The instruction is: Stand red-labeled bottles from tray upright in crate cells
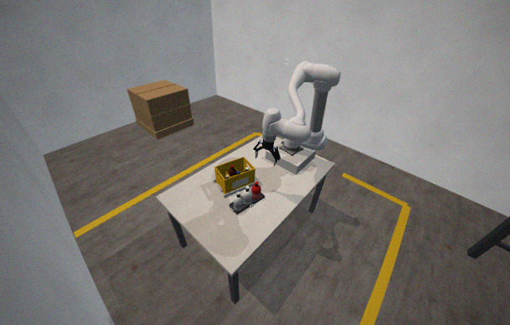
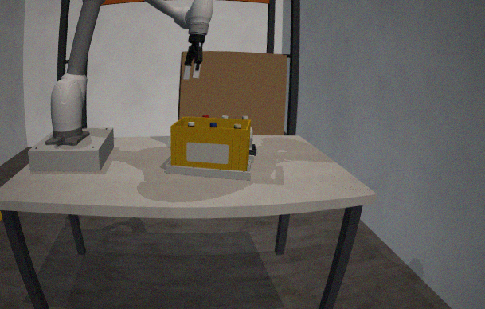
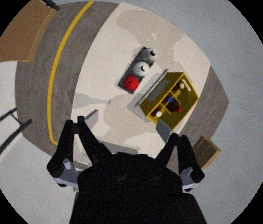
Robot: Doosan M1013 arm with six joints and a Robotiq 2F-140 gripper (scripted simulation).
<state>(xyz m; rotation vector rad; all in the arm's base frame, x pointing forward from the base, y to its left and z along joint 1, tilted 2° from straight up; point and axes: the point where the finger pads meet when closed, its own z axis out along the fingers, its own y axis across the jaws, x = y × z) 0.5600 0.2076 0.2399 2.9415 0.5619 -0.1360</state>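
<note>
My hand is 70 mm short of the red-labeled bottle and 250 mm above it. From my hand the other things lie so: crate 110 mm ahead, 230 mm to the right, 250 mm below.
</note>
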